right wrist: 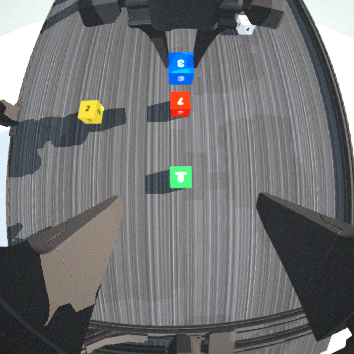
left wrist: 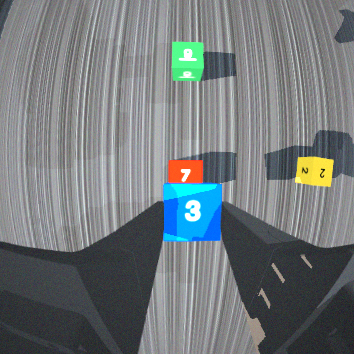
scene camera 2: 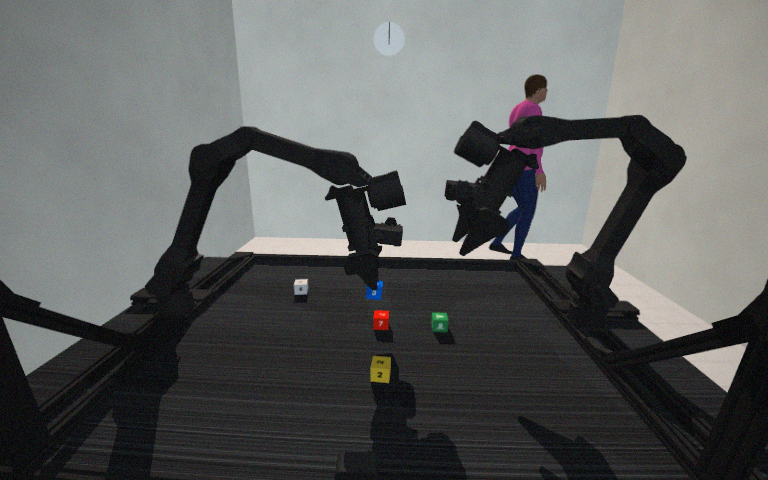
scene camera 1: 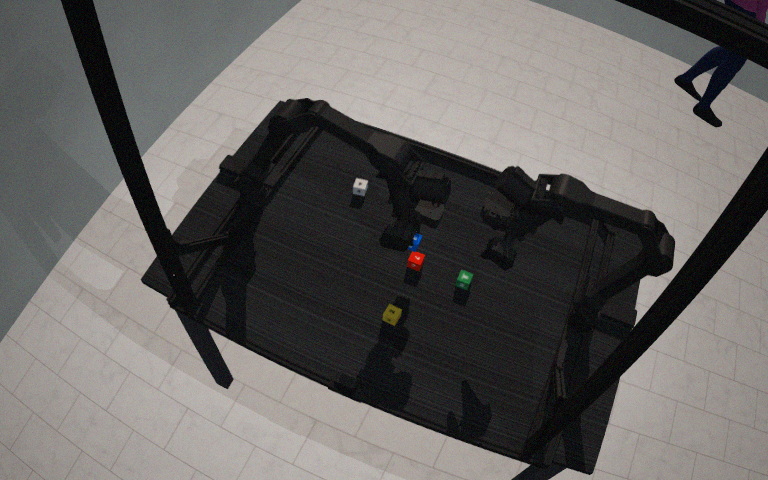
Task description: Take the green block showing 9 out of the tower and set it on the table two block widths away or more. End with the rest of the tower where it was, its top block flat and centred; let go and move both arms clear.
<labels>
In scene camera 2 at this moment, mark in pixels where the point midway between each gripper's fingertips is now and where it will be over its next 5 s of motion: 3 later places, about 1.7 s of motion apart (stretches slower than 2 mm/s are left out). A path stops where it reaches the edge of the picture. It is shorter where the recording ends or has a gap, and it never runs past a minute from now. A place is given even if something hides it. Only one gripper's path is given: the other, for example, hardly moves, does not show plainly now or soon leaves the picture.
My left gripper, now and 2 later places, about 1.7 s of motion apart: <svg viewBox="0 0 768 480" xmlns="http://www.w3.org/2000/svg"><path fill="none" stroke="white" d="M375 286L382 289L366 253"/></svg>
</labels>
